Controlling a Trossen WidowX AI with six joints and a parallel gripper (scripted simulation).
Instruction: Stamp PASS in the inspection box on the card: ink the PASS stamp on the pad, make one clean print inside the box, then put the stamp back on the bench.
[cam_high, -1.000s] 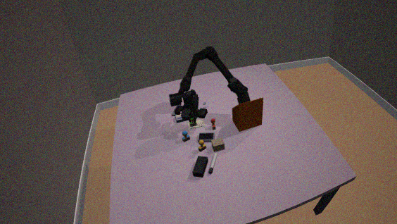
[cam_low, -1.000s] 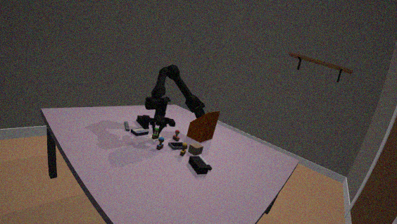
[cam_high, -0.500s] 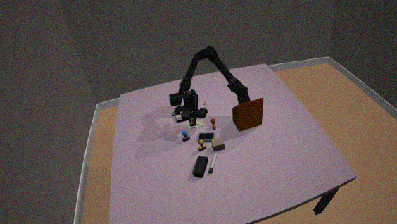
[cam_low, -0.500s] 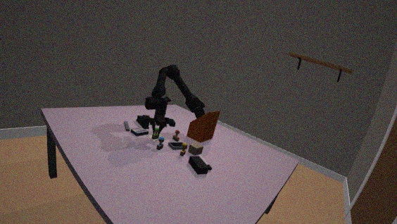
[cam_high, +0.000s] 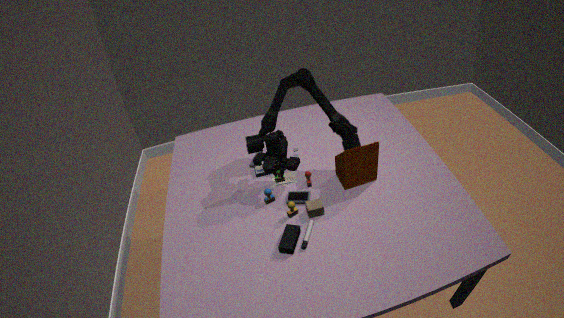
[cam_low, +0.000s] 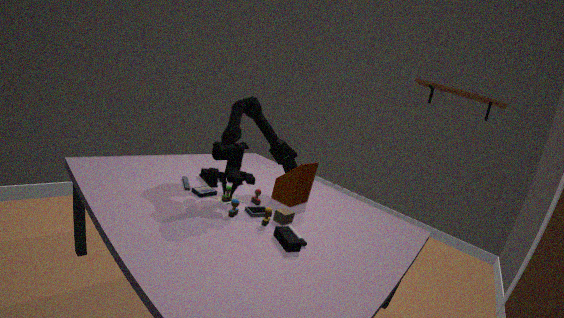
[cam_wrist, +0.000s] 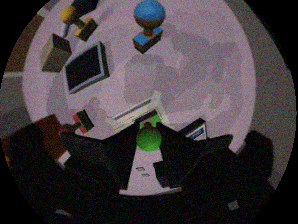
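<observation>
The green-knobbed stamp is right at my gripper tip. Also, from my gripper tip: flat tin: 9 cm to the right, 5 cm ahead, 1 cm below; then blue-knobbed stamp: 11 cm to the left, 6 cm ahead; then pale card: 3 cm below, 2 cm behind.
</observation>
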